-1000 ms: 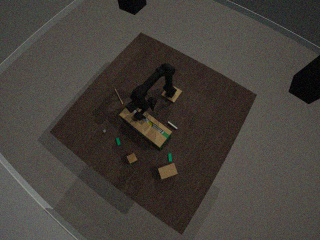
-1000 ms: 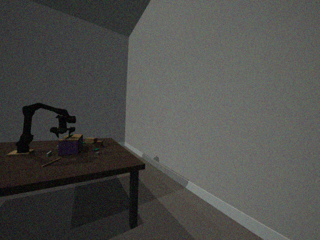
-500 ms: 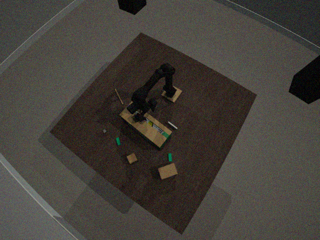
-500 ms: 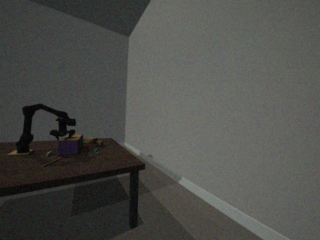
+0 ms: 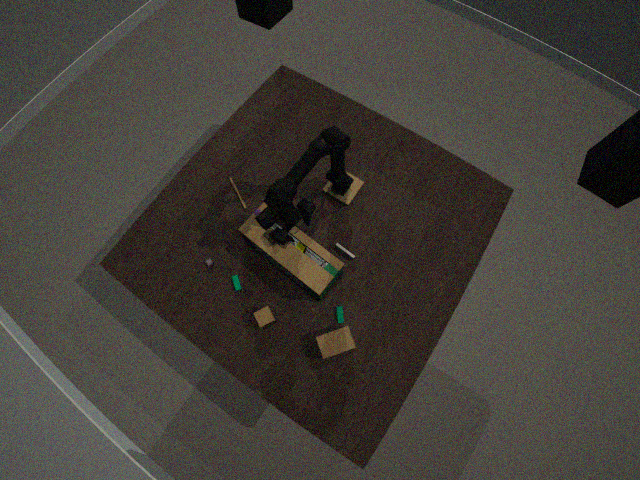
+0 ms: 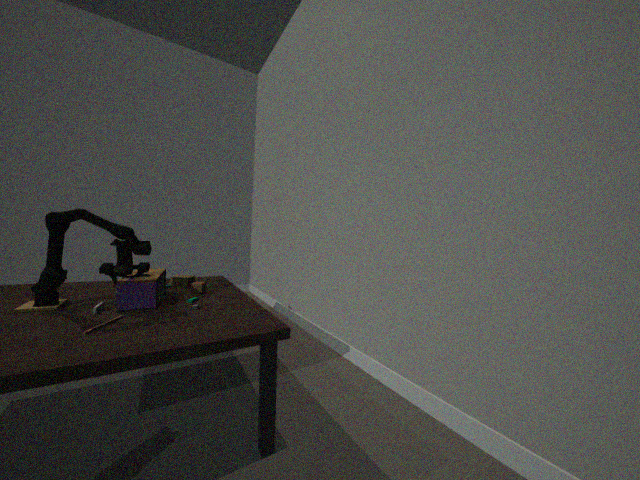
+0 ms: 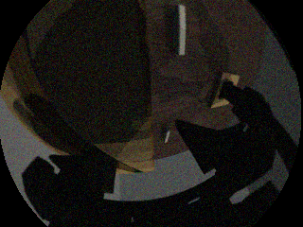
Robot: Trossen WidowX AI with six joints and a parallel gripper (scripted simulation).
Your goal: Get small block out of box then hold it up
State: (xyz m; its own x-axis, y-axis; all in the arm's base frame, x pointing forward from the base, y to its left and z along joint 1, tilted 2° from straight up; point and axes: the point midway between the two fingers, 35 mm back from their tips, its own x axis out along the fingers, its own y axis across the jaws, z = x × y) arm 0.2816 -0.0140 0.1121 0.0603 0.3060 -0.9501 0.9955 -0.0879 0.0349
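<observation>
The box is 40 mm ahead of my gripper tip, 10 mm to the left of it and 20 mm below it. From my gripper tip the other things lie so: grey piece (280 mm ahead, 250 mm to the right, 80 mm below); yellow block (50 mm ahead, 40 mm to the left); thin stick (30 mm behind, 350 mm to the right, 80 mm below).
</observation>
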